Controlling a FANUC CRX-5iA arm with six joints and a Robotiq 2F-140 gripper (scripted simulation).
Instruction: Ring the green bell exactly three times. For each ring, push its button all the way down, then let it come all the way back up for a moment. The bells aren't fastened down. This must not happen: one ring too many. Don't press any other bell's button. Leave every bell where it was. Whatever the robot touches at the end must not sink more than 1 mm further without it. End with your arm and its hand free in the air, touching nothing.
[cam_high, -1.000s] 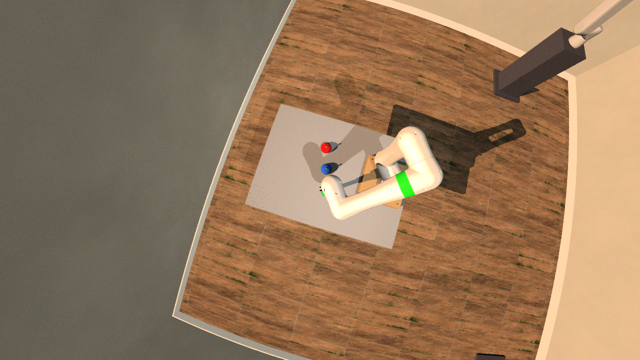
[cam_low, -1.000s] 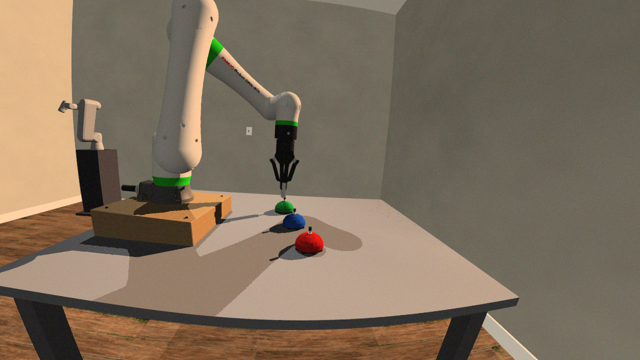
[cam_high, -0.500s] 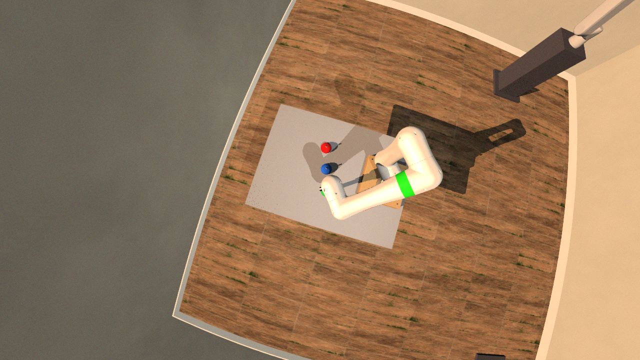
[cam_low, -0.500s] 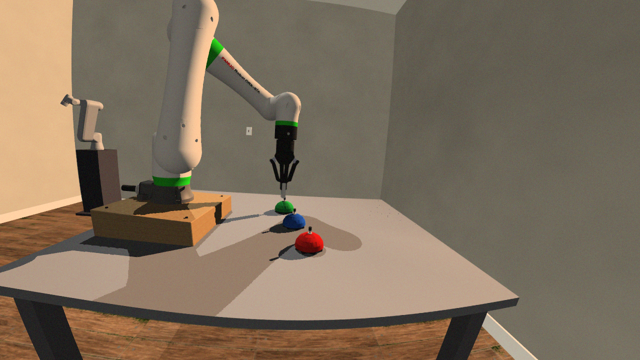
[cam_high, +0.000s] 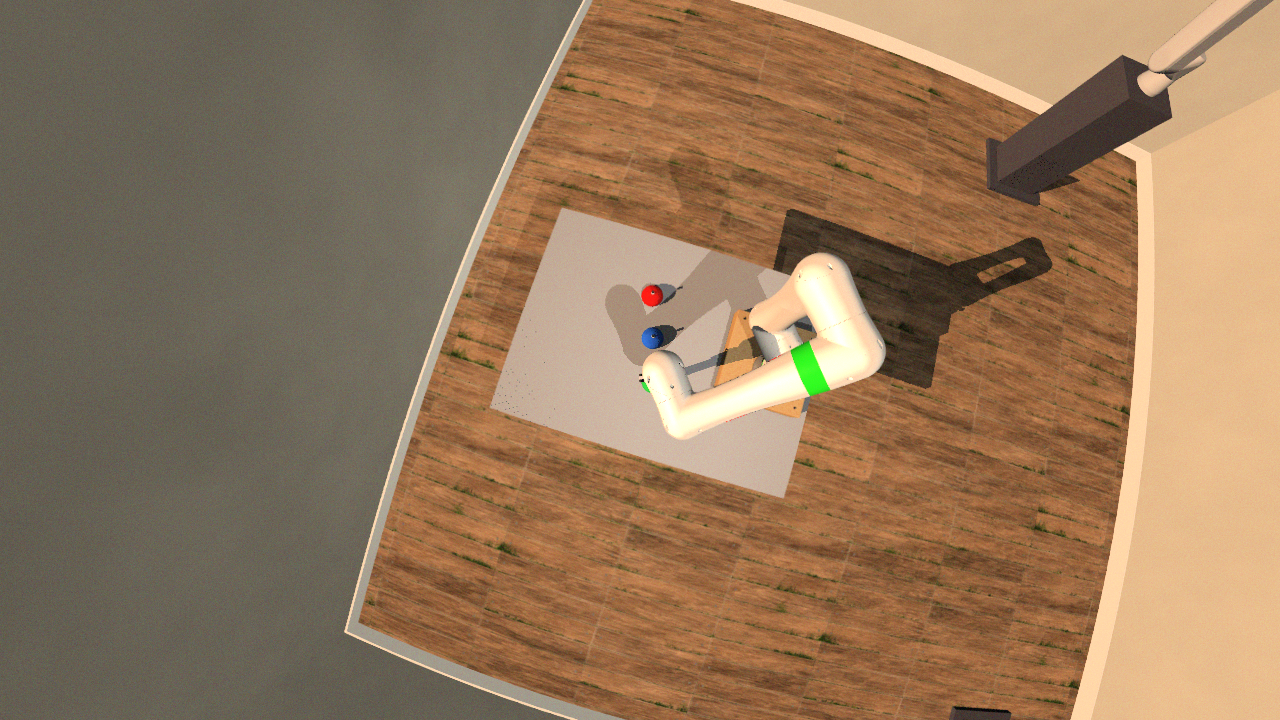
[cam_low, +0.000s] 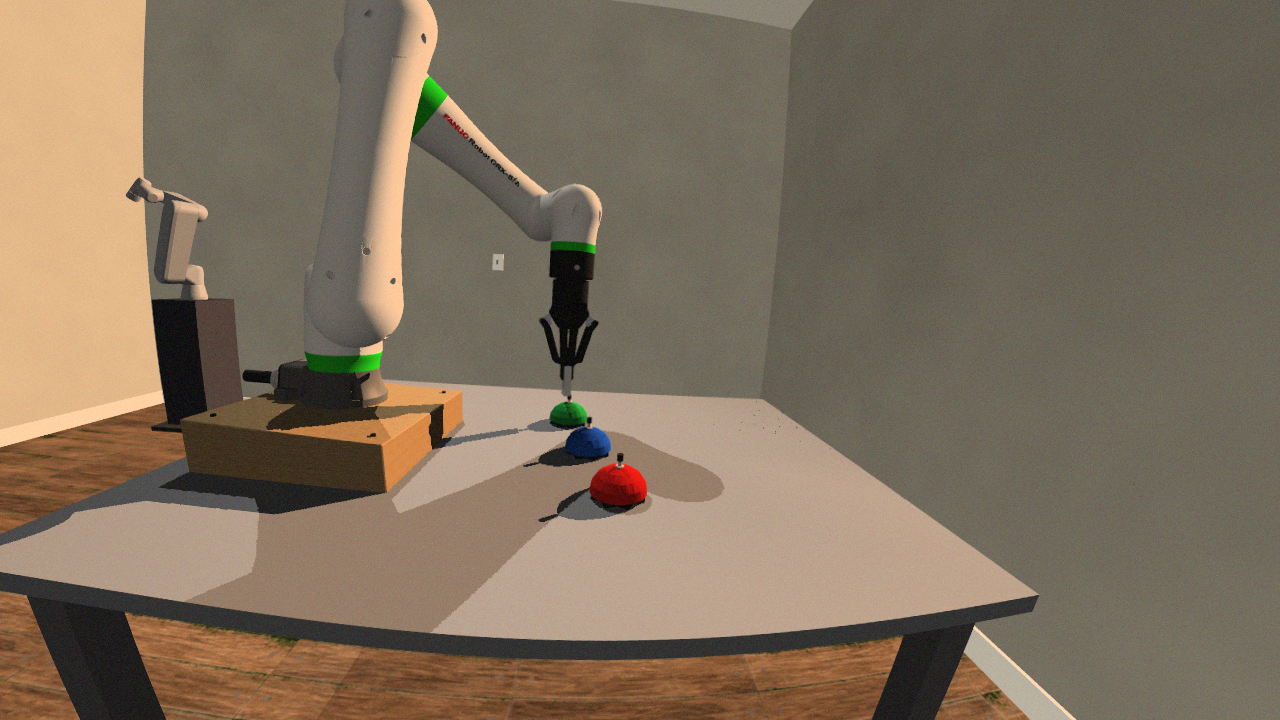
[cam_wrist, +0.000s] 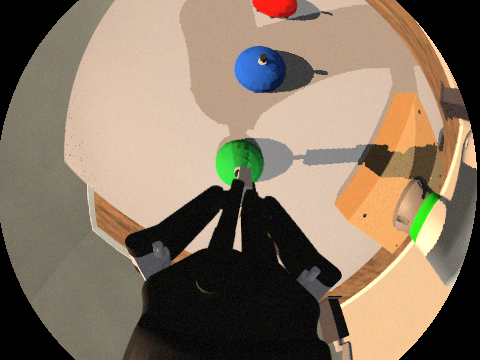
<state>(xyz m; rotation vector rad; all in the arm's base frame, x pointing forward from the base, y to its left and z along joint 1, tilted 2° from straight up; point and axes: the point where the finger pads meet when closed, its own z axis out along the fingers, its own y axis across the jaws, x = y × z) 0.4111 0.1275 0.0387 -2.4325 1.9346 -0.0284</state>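
Now: the green bell 6 cm below my hand and 1 cm ahead of it. The rest, counted from my hand: blue bell: 16 cm to the right, 6 cm below, 5 cm ahead; red bell: 32 cm to the right, 8 cm ahead, 6 cm below.
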